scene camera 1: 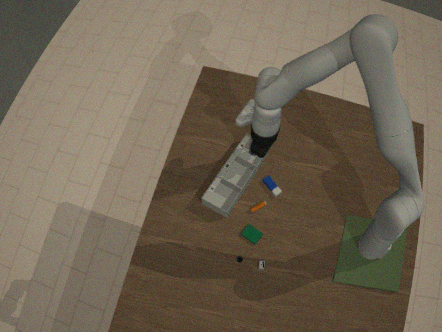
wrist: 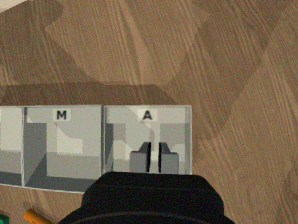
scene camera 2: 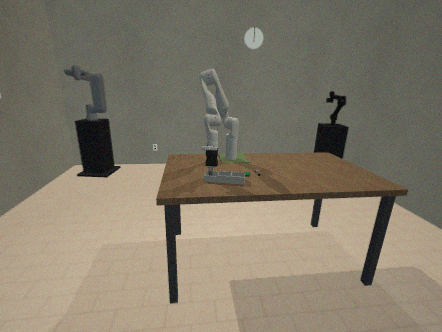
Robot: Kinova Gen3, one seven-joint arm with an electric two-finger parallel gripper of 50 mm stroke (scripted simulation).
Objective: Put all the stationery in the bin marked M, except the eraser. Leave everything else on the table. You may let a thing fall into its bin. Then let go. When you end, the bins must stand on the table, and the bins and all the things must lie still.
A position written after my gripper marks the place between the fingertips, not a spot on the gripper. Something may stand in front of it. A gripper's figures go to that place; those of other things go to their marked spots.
Labels:
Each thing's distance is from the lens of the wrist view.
my gripper [wrist: 154,152]: 0.18 m
bin [wrist: 56,147]: 0.23 m

